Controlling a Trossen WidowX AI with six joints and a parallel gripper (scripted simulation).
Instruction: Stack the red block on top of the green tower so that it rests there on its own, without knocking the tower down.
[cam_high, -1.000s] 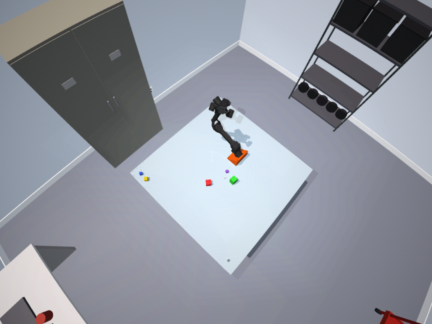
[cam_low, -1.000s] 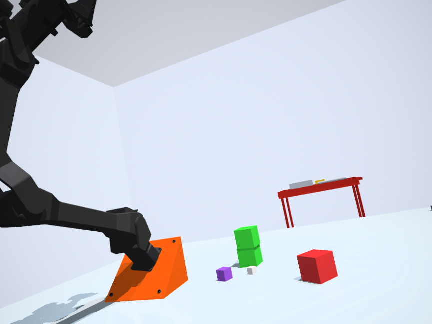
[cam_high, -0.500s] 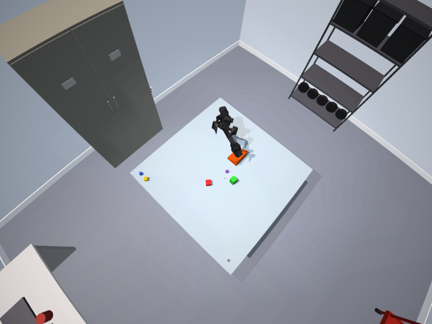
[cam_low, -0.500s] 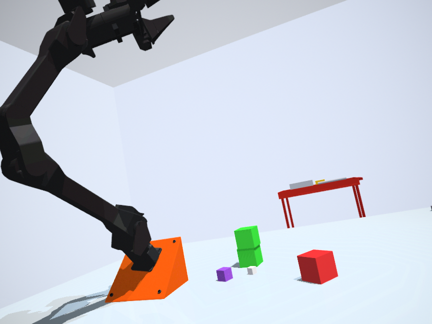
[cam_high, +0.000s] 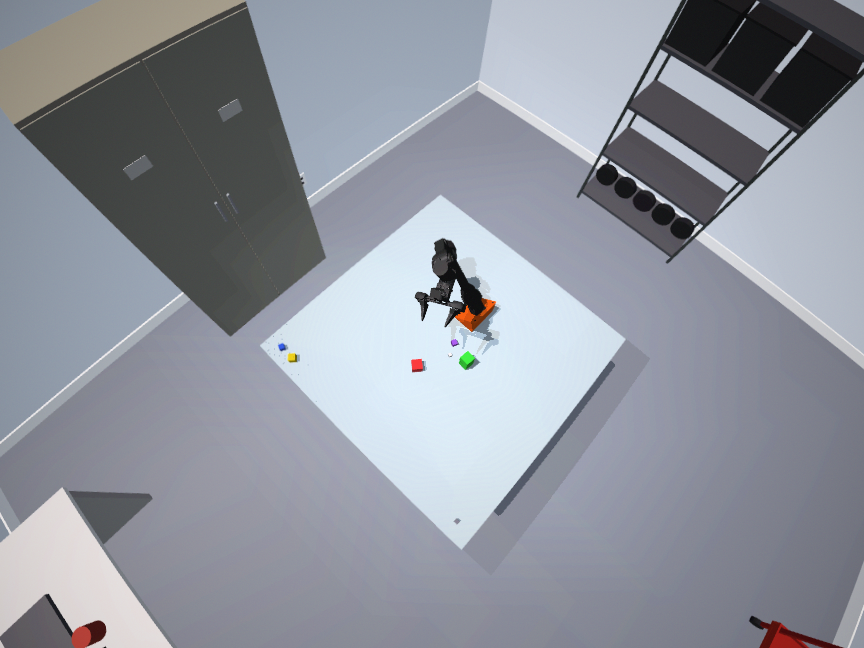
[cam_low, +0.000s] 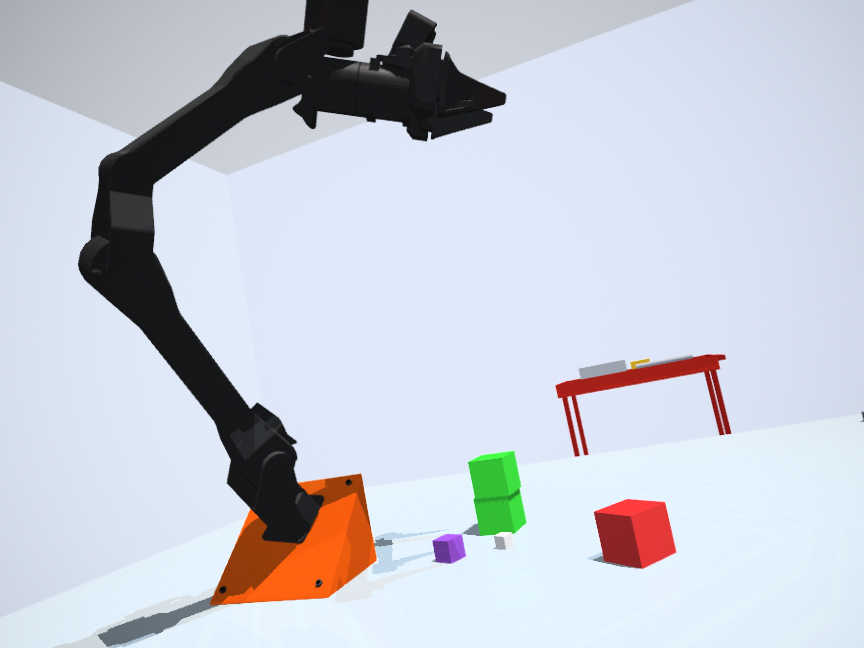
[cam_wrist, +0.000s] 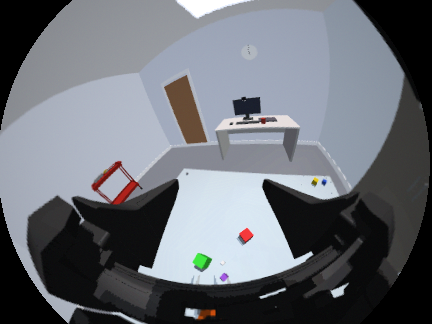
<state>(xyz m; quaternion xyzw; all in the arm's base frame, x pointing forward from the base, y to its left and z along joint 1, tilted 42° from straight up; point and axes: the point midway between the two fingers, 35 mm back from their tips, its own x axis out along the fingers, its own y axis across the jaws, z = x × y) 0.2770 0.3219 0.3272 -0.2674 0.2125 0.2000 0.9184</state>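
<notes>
Right now my gripper tip is 50 mm short of the red block, 20 mm to the left of it and 460 mm above it. Also, from my gripper tip: white cube: 110 mm behind, 30 mm to the left, 480 mm below; then purple cube: 170 mm behind, 470 mm below; then green block: 140 mm behind, 110 mm to the left, 420 mm below.
</notes>
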